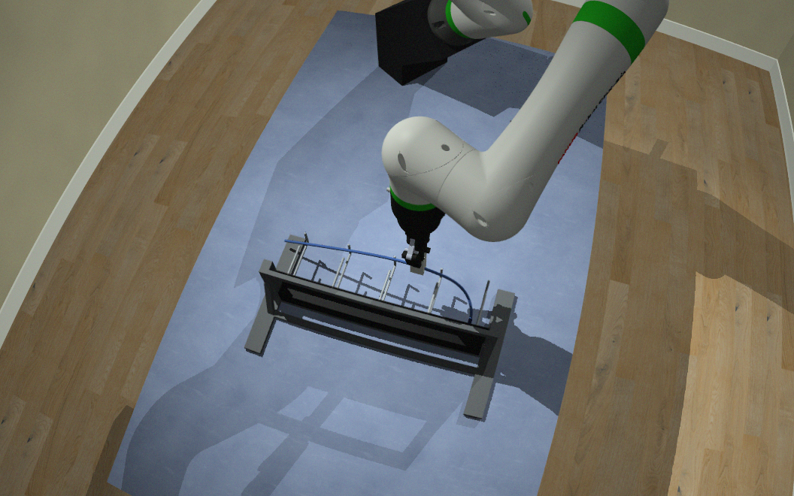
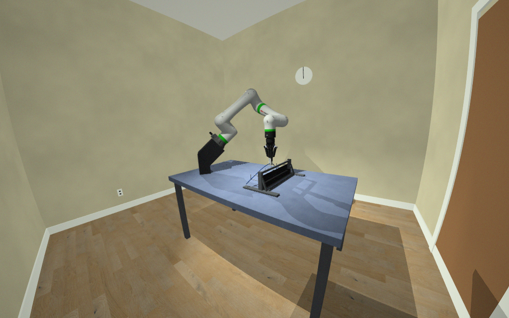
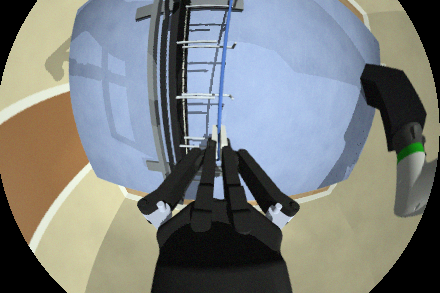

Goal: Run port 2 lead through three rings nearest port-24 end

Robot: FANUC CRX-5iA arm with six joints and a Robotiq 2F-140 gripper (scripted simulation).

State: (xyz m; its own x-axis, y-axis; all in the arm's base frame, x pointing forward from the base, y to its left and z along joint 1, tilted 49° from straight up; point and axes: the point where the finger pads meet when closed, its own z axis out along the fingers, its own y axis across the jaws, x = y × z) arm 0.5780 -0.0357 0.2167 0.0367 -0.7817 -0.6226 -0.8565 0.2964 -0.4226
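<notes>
The rack lies 100 mm ahead of my hand, 50 mm to the right of it and 80 mm below it.
</notes>
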